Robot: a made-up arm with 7 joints. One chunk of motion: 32 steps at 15 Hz.
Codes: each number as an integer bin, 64 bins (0 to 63) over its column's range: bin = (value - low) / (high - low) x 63, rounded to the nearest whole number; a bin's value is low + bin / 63 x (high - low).
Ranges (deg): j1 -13..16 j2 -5..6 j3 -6..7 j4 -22..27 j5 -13..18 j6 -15..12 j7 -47..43
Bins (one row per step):
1: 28 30 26 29 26 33 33
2: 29 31 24 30 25 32 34
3: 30 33 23 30 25 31 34
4: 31 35 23 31 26 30 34
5: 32 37 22 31 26 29 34
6: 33 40 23 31 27 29 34
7: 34 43 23 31 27 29 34
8: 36 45 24 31 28 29 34
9: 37 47 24 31 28 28 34
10: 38 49 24 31 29 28 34
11: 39 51 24 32 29 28 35
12: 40 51 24 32 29 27 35
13: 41 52 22 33 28 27 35
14: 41 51 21 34 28 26 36
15: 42 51 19 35 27 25 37
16: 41 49 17 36 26 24 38
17: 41 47 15 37 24 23 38
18: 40 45 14 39 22 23 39
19: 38 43 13 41 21 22 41
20: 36 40 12 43 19 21 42
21: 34 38 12 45 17 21 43
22: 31 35 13 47 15 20 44
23: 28 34 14 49 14 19 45
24: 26 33 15 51 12 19 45
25: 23 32 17 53 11 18 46
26: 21 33 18 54 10 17 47
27: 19 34 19 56 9 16 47
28: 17 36 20 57 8 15 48
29: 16 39 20 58 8 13 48
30: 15 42 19 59 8 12 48
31: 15 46 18 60 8 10 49
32: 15 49 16 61 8 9 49
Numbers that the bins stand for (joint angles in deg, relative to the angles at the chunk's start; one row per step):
1: -0.11 0.24 -0.63 0.56 -0.21 -0.86 0.14
2: 0.35 0.41 -1.05 1.33 -0.70 -1.29 1.57
3: 0.81 0.76 -1.25 1.33 -0.70 -1.71 1.57
4: 1.27 1.11 -1.25 2.11 -0.21 -2.14 1.57
5: 1.73 1.46 -1.46 2.11 -0.21 -2.57 1.57
6: 2.19 1.98 -1.25 2.11 0.29 -2.57 1.57
7: 2.65 2.51 -1.25 2.11 0.29 -2.57 1.57
8: 3.57 2.86 -1.05 2.11 0.78 -2.57 1.57
9: 4.03 3.21 -1.05 2.11 0.78 -3.00 1.57
10: 4.49 3.56 -1.05 2.11 1.27 -3.00 1.57
11: 4.95 3.90 -1.05 2.89 1.27 -3.00 3.00
12: 5.41 3.90 -1.05 2.89 1.27 -3.43 3.00
13: 5.87 4.08 -1.46 3.67 0.78 -3.43 3.00
14: 5.87 3.90 -1.67 4.44 0.78 -3.86 4.43
15: 6.33 3.90 -2.08 5.22 0.29 -4.29 5.86
16: 5.87 3.56 -2.49 6.00 -0.21 -4.71 7.29
17: 5.87 3.21 -2.90 6.78 -1.19 -5.14 7.29
18: 5.41 2.86 -3.11 8.33 -2.17 -5.14 8.71
19: 4.49 2.51 -3.32 9.89 -2.67 -5.57 11.57
20: 3.57 1.98 -3.52 11.44 -3.65 -6.00 13.00
21: 2.65 1.63 -3.52 13.00 -4.63 -6.00 14.43
22: 1.27 1.11 -3.32 14.56 -5.62 -6.43 15.86
23: -0.11 0.94 -3.11 16.11 -6.11 -6.86 17.29
24: -1.03 0.76 -2.90 17.67 -7.10 -6.86 17.29
25: -2.41 0.59 -2.49 19.22 -7.59 -7.29 18.71
26: -3.33 0.76 -2.29 20.00 -8.08 -7.71 20.14
27: -4.25 0.94 -2.08 21.56 -8.57 -8.14 20.14
28: -5.17 1.29 -1.87 22.33 -9.06 -8.57 21.57
29: -5.63 1.81 -1.87 23.11 -9.06 -9.43 21.57
30: -6.10 2.33 -2.08 23.89 -9.06 -9.86 21.57
31: -6.10 3.03 -2.29 24.67 -9.06 -10.71 23.00
32: -6.10 3.56 -2.70 25.44 -9.06 -11.14 23.00

